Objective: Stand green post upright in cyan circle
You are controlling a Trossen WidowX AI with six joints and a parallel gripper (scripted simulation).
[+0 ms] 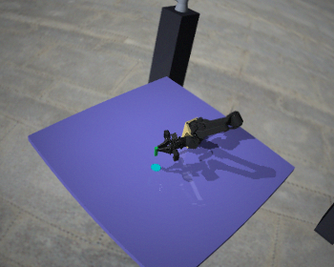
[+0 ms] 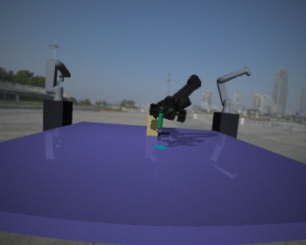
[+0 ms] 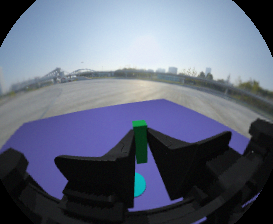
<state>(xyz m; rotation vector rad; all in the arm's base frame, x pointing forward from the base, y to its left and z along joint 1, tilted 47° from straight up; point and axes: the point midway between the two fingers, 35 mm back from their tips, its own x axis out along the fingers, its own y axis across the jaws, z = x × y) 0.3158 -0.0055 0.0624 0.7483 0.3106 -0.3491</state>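
My gripper tip is now 1 cm past the cyan circle, 1 cm to the right of it and 15 cm above it. The rest, counted from my gripper tip: green post 2 cm below.
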